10 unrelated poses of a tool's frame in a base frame.
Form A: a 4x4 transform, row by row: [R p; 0 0 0 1], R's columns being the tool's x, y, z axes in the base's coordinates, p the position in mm. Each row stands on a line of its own.
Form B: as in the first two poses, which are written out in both.
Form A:
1:
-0.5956 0.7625 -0.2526 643
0.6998 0.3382 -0.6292 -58
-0.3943 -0.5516 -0.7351 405
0 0 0 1
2:
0.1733 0.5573 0.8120 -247
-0.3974 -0.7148 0.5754 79
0.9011 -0.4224 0.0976 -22
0 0 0 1
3:
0.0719 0.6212 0.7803 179
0.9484 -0.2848 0.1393 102
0.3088 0.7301 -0.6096 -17
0 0 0 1
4:
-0.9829 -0.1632 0.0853 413
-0.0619 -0.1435 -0.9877 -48
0.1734 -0.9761 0.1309 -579
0 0 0 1
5:
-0.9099 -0.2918 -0.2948 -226
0.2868 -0.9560 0.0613 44
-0.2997 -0.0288 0.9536 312
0 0 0 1
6:
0.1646 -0.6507 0.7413 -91
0.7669 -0.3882 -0.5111 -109
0.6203 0.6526 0.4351 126
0 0 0 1
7:
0.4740 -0.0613 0.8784 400
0.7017 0.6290 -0.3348 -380
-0.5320 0.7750 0.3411 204
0 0 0 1
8:
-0.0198 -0.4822 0.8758 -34
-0.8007 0.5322 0.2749 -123
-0.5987 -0.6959 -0.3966 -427
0 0 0 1
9:
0.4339 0.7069 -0.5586 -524
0.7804 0.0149 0.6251 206
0.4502 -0.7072 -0.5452 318
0 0 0 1
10:
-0.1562 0.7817 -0.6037 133
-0.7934 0.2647 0.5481 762
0.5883 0.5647 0.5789 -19
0 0 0 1
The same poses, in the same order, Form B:
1: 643 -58 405 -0.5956 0.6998 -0.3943 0.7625 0.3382 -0.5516
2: -247 79 -22 0.1733 -0.3974 0.9011 0.5573 -0.7148 -0.4224
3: 179 102 -17 0.0719 0.9484 0.3088 0.6212 -0.2848 0.7301
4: 413 -48 -579 -0.9829 -0.0619 0.1734 -0.1632 -0.1435 -0.9761
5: -226 44 312 -0.9099 0.2868 -0.2997 -0.2918 -0.9560 -0.0288
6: -91 -109 126 0.1646 0.7669 0.6203 -0.6507 -0.3882 0.6526
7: 400 -380 204 0.4740 0.7017 -0.5320 -0.0613 0.6290 0.7750
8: -34 -123 -427 -0.0198 -0.8007 -0.5987 -0.4822 0.5322 -0.6959
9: -524 206 318 0.4339 0.7804 0.4502 0.7069 0.0149 -0.7072
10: 133 762 -19 -0.1562 -0.7934 0.5883 0.7817 0.2647 0.5647
